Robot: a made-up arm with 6 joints.
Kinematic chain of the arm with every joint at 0, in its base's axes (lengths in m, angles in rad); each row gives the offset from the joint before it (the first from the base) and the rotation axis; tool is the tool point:
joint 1: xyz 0 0 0.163 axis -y
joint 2: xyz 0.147 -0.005 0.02 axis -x
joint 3: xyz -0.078 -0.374 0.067 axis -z
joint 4: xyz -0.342 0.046 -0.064 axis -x
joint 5: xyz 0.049 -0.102 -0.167 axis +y
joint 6: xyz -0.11 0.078 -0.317 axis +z
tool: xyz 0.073 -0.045 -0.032
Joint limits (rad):
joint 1: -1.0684..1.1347
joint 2: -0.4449..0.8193
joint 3: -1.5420..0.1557
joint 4: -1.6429..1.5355
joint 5: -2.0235..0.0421
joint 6: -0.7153..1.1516
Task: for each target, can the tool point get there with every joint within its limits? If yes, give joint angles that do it. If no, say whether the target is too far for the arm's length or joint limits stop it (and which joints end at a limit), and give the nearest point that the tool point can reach.
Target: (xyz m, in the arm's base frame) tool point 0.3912 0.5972 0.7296
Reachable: no: joint limits stop it (at a limit: joint 1, joint 2, joint 3, joint 4, joint 5, joint 6) | nearest point 0.0650 0.1749 0.4124 | short by 0.621 m
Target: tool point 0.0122 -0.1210 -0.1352
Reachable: yes | joints -0.1081 -0.0960 -0.1212 -0.6671 -1.0849 0.3069
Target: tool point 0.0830 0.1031 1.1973
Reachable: no: joint limits stop it (at a limit: joint 1, joint 2, joint 4, joint 5, joint 6) | nearest point -0.0072 -0.1916 0.8281 | short by 0.481 m
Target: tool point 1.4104 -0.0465 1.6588
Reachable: no: too far | nearest point 0.5748 -0.4708 0.7727 | short by 1.290 m
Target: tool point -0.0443 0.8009 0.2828
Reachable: no: joint limits stop it (at a limit: joint 1, joint 2, joint 3, joint 6) | nearest point -0.1141 0.2688 0.2865 | short by 0.537 m
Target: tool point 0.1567 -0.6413 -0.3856
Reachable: yes | joints 0.4028 -0.2999 -0.4080 0.6367 -0.1158 -0.0109
